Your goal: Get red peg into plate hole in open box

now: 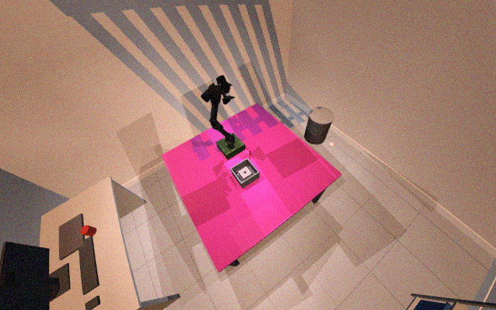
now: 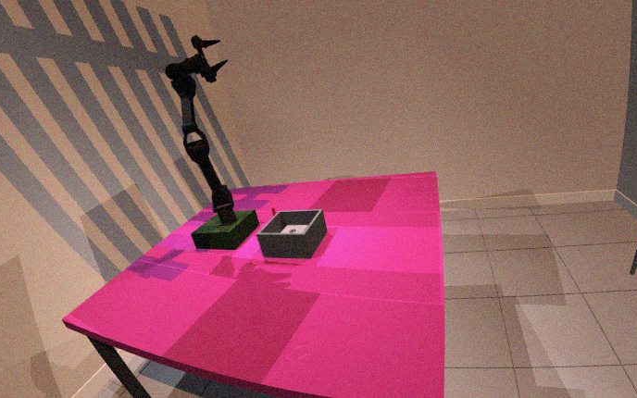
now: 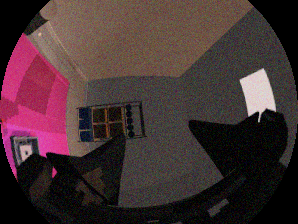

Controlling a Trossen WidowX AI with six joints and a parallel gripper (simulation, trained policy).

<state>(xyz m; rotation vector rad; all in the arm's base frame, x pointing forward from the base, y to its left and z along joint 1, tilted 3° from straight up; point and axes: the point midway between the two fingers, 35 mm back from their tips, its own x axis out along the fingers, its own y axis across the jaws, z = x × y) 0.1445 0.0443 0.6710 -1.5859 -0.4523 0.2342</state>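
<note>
My gripper tip is now 720 mm above the red peg, 50 mm to the right of it and 10 mm short of it. From my gripper tip the other things lie so: grey box (730 mm below, 170 mm ahead, 110 mm to the right).
</note>
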